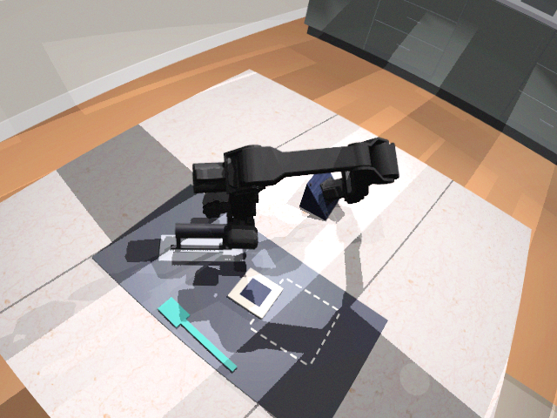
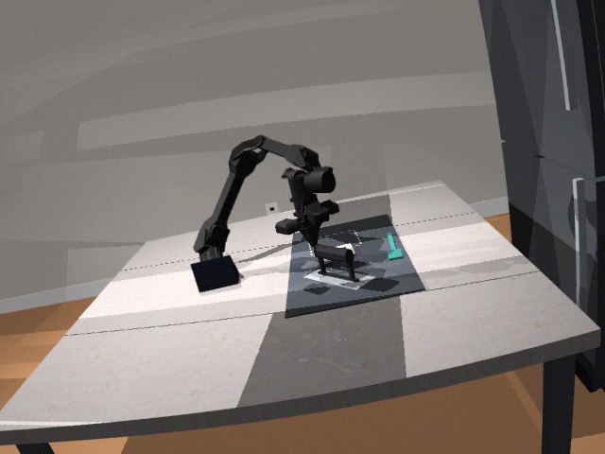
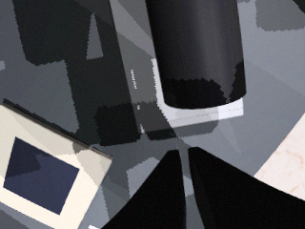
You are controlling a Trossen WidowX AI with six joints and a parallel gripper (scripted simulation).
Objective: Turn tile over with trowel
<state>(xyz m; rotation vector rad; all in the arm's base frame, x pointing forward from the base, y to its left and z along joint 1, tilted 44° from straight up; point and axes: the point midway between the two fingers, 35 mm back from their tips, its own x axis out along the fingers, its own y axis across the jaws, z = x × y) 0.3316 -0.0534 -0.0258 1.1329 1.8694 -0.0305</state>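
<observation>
Now: the tile 11 cm to the left of my gripper tip, 7 cm below it and 5 cm ahead of it. Also, from my gripper tip: mat 10 cm below, 8 cm to the left, 7 cm ahead; then teal trowel 21 cm ahead, 7 cm to the left, 7 cm below.
</observation>
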